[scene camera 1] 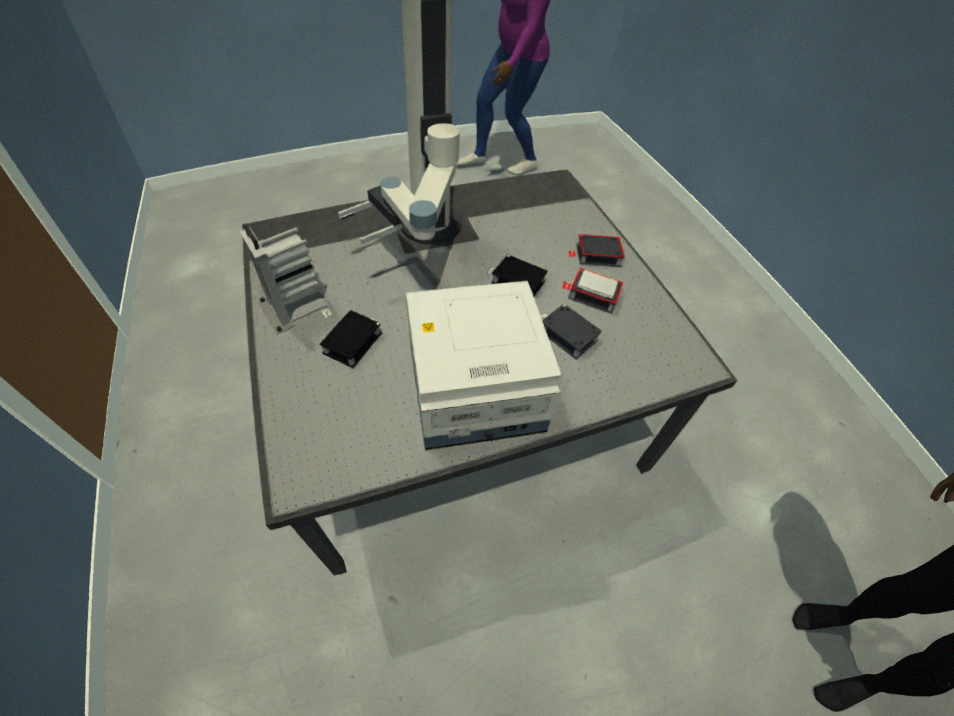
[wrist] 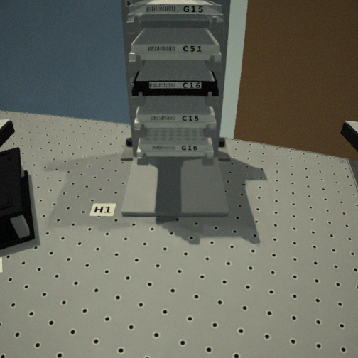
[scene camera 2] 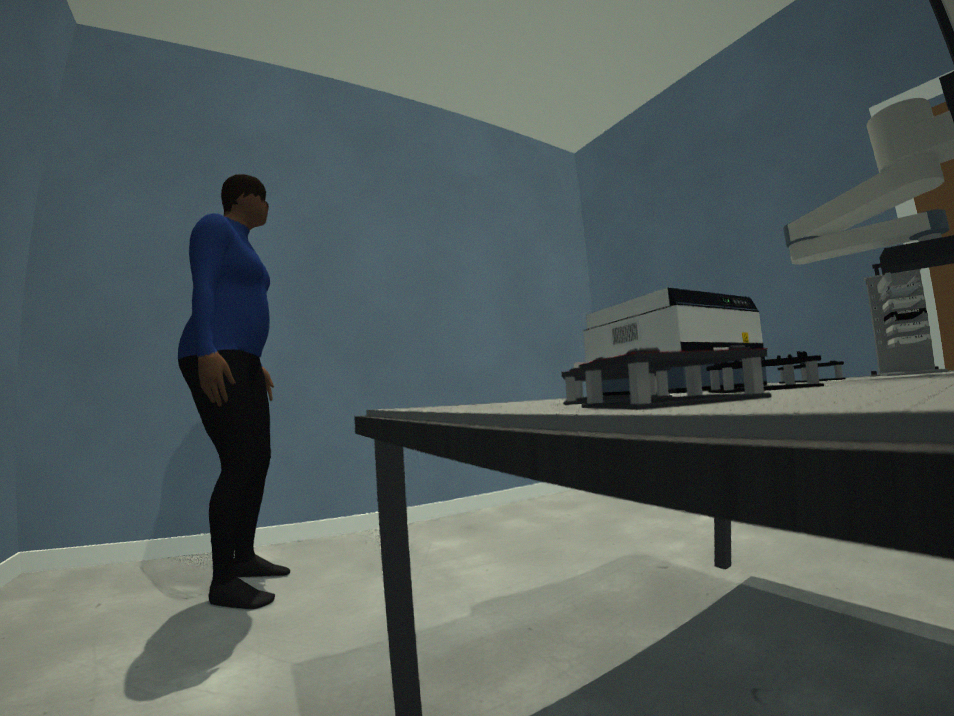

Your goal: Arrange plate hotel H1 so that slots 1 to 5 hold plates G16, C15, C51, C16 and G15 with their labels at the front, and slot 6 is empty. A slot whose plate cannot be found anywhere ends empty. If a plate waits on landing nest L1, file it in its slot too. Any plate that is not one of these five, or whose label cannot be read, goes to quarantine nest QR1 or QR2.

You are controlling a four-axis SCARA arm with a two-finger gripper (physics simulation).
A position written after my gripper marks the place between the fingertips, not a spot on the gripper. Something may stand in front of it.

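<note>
Scene camera 2 gives me my gripper (scene camera 2: pixel 919 282), a red-rimmed nest (scene camera 2: pixel 689 358) and a white instrument (scene camera 2: pixel 665 329). In scene camera 1 there's my gripper again (scene camera 1: pixel 349 227), along with the red-rimmed nest (scene camera 1: pixel 598 245) and the white instrument (scene camera 1: pixel 425 415), and I can see a plate hotel H1 (scene camera 1: pixel 275 299) and a black nest N6 (scene camera 1: pixel 350 333) there too. The wrist view's got a black plate C16 (wrist: pixel 158 77).
</note>
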